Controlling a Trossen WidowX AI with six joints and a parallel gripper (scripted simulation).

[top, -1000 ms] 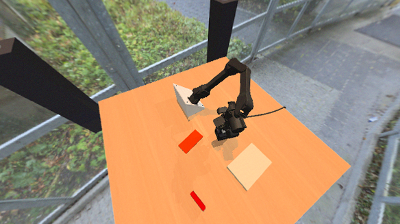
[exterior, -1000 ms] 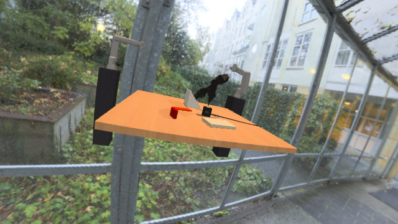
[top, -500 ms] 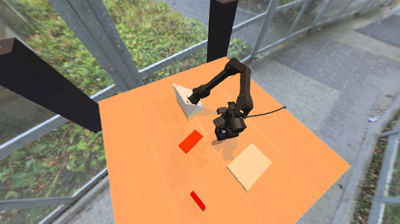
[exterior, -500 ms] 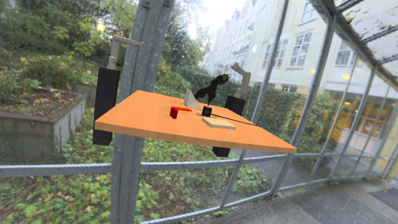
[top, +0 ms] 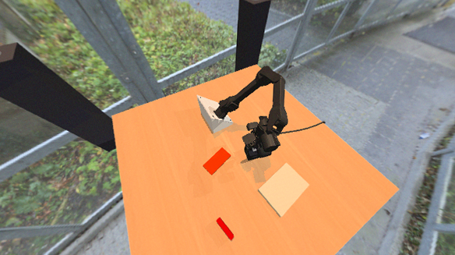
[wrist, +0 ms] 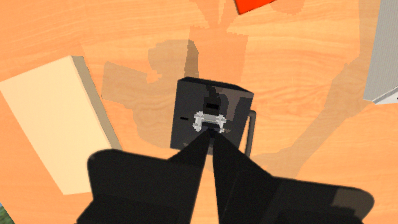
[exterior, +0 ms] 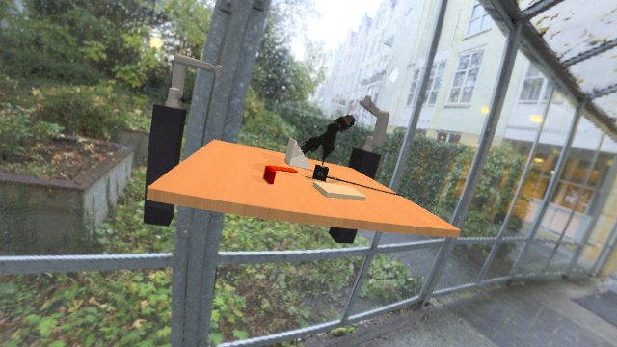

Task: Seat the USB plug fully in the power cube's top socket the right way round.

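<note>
My gripper tip is now 2 cm above the grey USB plug. Round my gripper tip: red bar 21 cm ahead, 34 cm to the right, 8 cm below.
</note>
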